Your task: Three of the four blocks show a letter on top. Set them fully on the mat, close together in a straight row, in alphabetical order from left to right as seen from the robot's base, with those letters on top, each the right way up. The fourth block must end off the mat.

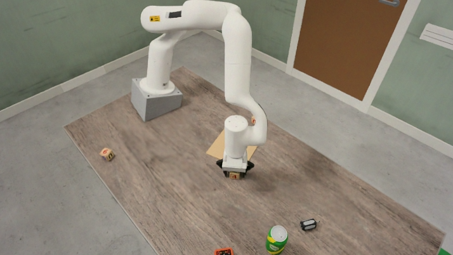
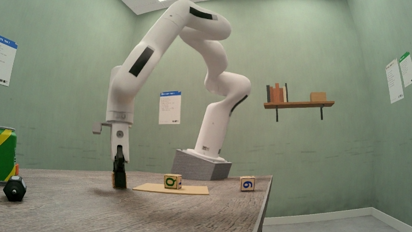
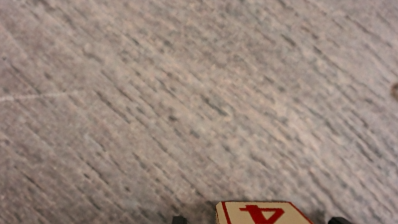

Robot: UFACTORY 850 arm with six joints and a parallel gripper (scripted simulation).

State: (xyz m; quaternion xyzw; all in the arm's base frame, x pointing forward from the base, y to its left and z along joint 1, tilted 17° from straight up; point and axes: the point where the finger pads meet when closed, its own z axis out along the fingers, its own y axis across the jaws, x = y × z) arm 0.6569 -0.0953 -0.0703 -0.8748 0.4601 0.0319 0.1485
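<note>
The D block lies right at my hand. Also, from my hand: tan mat (110 mm behind, 120 mm to the left, 20 mm below); then black object (370 mm ahead, 10 mm to the left); then green can (310 mm ahead, 150 mm to the right, 40 mm above).
</note>
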